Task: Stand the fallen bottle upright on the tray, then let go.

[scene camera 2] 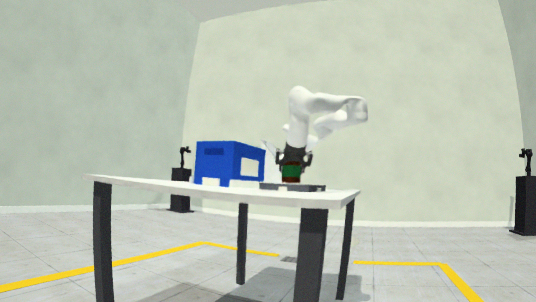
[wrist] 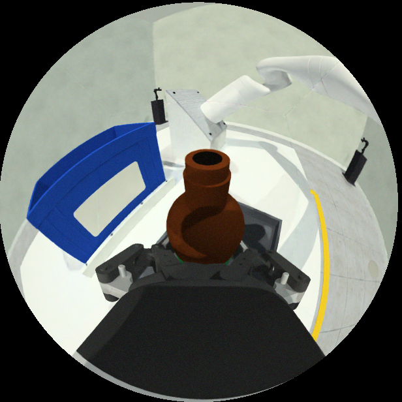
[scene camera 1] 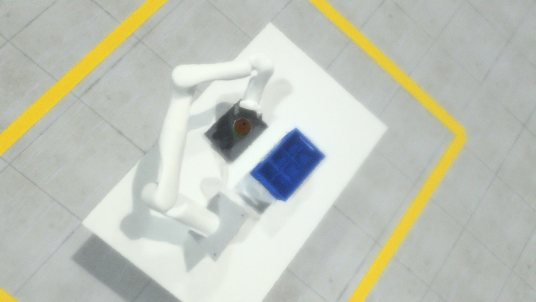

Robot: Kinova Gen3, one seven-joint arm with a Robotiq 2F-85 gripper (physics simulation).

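Seen in the pictures: gripper, fingertip midpoint: [scene camera 2: 291, 172]; arm's base, link origin: [scene camera 1: 210, 224].
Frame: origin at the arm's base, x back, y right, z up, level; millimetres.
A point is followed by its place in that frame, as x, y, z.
The brown bottle [scene camera 1: 242, 127] {-397, -164, 23} [scene camera 2: 291, 172] {-446, -178, -77} [wrist: 206, 220] with a green label is upright, its open neck pointing up in the wrist view. My gripper [scene camera 1: 245, 120] {-411, -167, -75} [scene camera 2: 292, 163] {-411, -167, -75} [wrist: 204, 244] is shut on the bottle's body from the side; the fingertips are partly hidden by the bottle in the wrist view. The dark grey tray [scene camera 1: 227, 153] {-287, -144, -142} [scene camera 2: 316, 188] {-433, -277, -135} [wrist: 278, 231] lies on the table directly below the bottle. In scene camera 2, the bottle's base is very close to the level of the tray's rim. Whether it touches the tray floor cannot be told.
A blue crate with compartments [scene camera 1: 306, 176] {-416, 189, 28} [scene camera 2: 215, 167] {-550, 94, -76} [wrist: 65, 235] stands beside the tray on the white table [scene camera 1: 345, 120] {-828, 213, -147} [scene camera 2: 150, 182] {-900, 105, -147} [wrist: 50, 292]. A grey slanted stand [scene camera 1: 227, 212] {-83, 20, 27} [wrist: 187, 107] is at the arm's base. The arm arches over the tray's far side from the crate.
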